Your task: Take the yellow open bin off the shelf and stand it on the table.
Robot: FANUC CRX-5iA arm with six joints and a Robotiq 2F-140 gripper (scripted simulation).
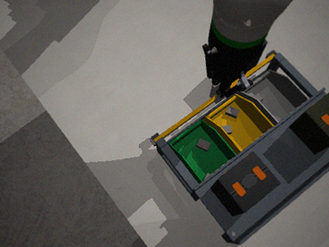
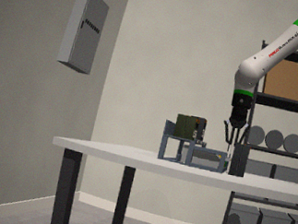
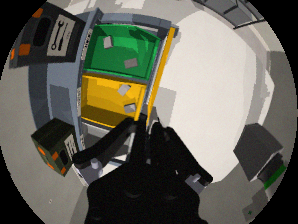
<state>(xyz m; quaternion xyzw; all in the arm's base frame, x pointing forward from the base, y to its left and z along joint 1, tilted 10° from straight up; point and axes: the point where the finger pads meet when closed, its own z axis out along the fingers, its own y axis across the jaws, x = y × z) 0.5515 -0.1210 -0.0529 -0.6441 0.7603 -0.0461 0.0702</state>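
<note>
Now: the yellow open bin 10 cm ahead of my hand, 2 cm to the right of it and 5 cm below it. Also, from my hand: long yellow rod 3 cm below; green bin 8 cm ahead, 13 cm to the right, 5 cm below; grey bin 12 cm ahead, 9 cm to the left, 5 cm below.
</note>
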